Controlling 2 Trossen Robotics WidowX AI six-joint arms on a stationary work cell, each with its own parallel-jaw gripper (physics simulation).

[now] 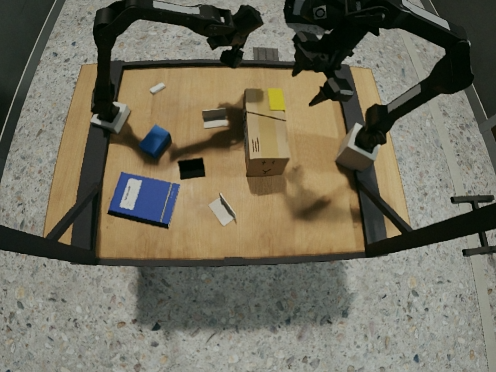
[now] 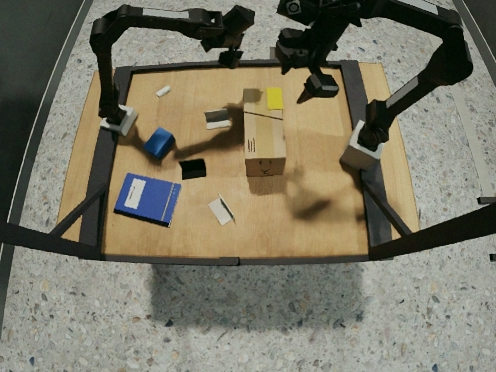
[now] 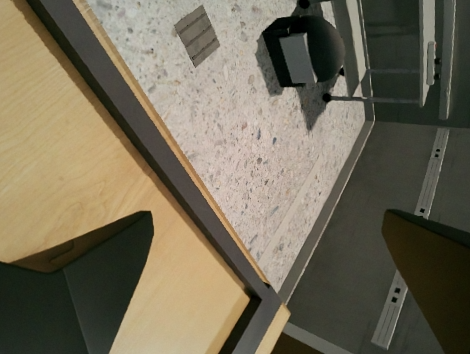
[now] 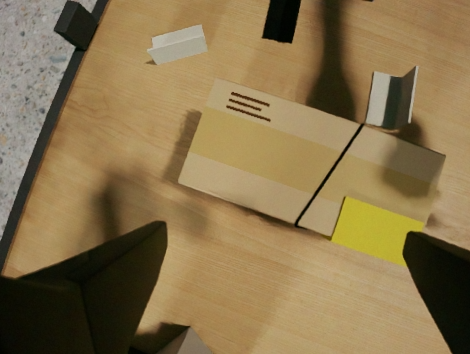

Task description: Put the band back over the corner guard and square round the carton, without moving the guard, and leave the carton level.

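The brown carton stands flat on the table, and no tilt is visible. A thin black band crosses its top at a slant. A yellow piece, seemingly the corner guard, lies on the top's right long edge, behind the band and apart from it. My right gripper is open and empty, above and right of the carton's back part. My left gripper is open and empty above the table's back edge.
A folded white piece stands left of the carton; another lies in front. A black angled piece, a blue block, a blue notebook and a small white block lie left.
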